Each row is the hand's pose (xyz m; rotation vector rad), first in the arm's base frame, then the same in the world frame.
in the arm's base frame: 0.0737 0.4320 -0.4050 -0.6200 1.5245 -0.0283
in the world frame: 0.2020 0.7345 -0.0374 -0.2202 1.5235 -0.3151
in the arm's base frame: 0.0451 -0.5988 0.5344 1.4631 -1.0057 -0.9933
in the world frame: -0.3517 -0.2439 0.7885 1.4079 -1.4021 -1.2788
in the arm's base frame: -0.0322 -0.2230 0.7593 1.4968 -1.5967 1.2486
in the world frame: -0.2961 0.1168 1.0425 1.0737 -1.9277 1.0422
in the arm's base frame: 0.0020 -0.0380 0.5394 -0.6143 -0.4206 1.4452
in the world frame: -0.1643 0.2833 0.8459 -0.6692 -0.4005 0.9927
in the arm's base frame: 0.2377 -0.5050 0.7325 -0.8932 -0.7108 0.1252
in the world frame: -0.1624 -0.2495 1.0104 -0.9585 -0.6047 -0.3257
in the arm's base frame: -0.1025 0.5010 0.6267 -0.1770 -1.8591 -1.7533
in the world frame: -0.0511 0.8114 0.9776 -0.4855 -1.9212 -2.1511
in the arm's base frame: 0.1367 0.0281 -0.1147 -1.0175 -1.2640 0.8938
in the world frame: 0.0615 0.3249 0.2153 -1.2201 -1.1026 0.4662
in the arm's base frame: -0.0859 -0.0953 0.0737 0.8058 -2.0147 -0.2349
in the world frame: -0.2125 0.2940 0.3711 0.4387 -2.2724 -0.5270
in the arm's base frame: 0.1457 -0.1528 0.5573 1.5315 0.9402 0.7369
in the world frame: -0.0826 0.1186 0.8642 1.6741 0.4886 0.5468
